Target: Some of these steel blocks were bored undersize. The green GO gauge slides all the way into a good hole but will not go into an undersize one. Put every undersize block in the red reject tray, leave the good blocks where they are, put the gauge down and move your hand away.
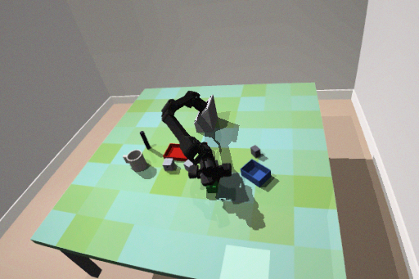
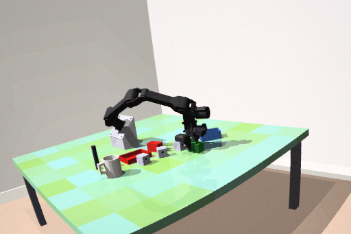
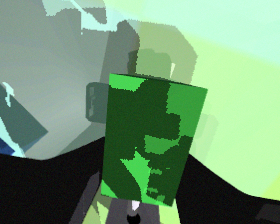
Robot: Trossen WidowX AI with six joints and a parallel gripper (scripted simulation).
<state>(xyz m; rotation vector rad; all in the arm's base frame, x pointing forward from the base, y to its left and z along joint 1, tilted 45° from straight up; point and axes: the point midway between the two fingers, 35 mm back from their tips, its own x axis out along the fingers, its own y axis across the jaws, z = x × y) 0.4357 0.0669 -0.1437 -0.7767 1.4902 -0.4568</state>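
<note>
Now: the green GO gauge 20 mm above my gripper tip and 10 mm behind it. Also, from my gripper tip: steel block 80 mm behind, 20 mm to the right, 20 mm above; then blue tray 190 mm to the left, 70 mm behind, 10 mm above; then darker grey block 200 mm behind, 170 mm to the left, 20 mm above.
</note>
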